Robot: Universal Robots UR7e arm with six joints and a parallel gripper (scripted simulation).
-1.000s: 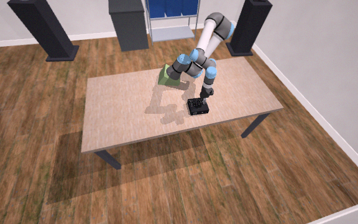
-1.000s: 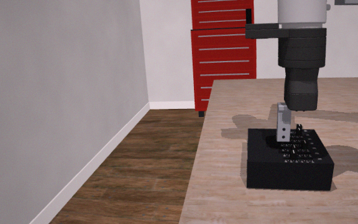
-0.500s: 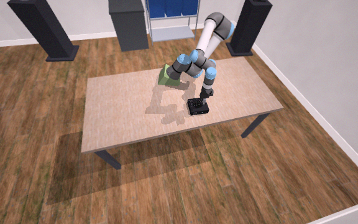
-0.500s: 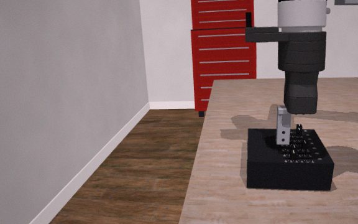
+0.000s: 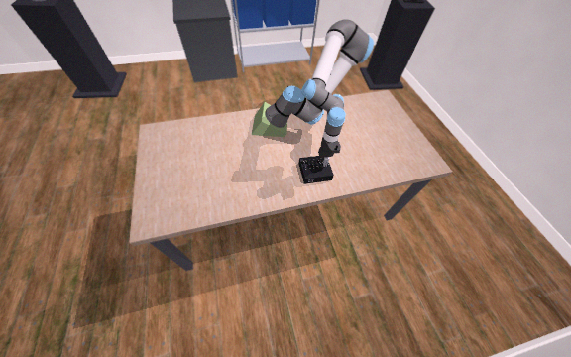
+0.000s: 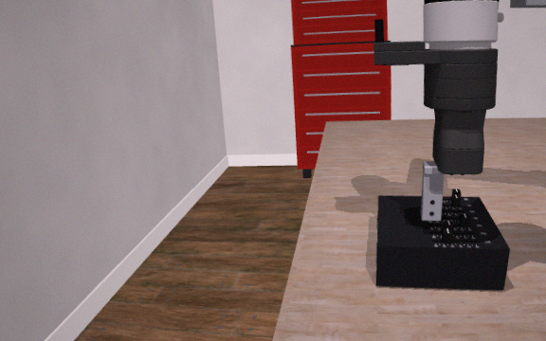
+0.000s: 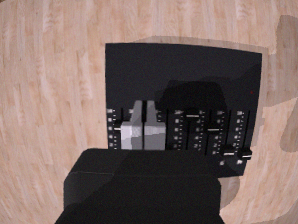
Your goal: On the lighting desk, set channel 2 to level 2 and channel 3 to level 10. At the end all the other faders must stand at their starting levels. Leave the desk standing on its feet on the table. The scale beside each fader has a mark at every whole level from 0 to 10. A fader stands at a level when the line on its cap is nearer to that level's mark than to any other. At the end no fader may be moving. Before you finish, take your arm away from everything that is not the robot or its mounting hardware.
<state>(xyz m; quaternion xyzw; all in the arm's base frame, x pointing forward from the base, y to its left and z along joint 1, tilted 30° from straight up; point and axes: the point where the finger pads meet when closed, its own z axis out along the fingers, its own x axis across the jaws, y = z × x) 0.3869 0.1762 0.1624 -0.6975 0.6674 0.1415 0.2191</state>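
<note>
Now: hand 20 mm past the channel 2 fader and 30 mm above it. From my hand the other things lie so: channel 1 fader 20 mm behind, 20 mm to the left, 30 mm below; then channel 3 cap 40 mm behind, 20 mm to the right, 30 mm below.
</note>
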